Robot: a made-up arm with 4 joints.
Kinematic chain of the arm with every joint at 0, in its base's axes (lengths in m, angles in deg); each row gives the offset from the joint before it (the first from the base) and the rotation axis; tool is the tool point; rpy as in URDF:
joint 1: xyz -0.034 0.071 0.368 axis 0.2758 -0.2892 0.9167
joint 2: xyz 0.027 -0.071 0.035 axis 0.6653 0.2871 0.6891
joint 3: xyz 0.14 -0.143 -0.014 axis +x
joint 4: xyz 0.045 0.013 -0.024 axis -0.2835 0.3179 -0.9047
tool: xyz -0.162 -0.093 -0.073 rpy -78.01 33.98 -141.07
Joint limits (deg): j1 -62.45..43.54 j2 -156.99..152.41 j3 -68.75..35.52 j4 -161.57..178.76
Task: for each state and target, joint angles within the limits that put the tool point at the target. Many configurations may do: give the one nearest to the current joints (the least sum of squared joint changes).
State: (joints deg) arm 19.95 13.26 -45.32 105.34
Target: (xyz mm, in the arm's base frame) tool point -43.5 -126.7 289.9
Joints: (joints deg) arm -14.80 -9.38 -60.93 74.84
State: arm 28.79 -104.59 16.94 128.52
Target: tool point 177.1 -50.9 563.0
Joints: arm 32.56 -102.70 16.07 148.61
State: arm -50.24 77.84 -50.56 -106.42
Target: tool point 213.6 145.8 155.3
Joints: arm -62.24 96.64 -20.96 -140.80
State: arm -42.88 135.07 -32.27 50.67
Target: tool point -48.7 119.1 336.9
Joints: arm -62.43 99.10 -36.91 86.19
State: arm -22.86 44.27 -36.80 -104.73
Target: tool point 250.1 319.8 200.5
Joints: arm 31.74 53.22 -33.90 -124.10
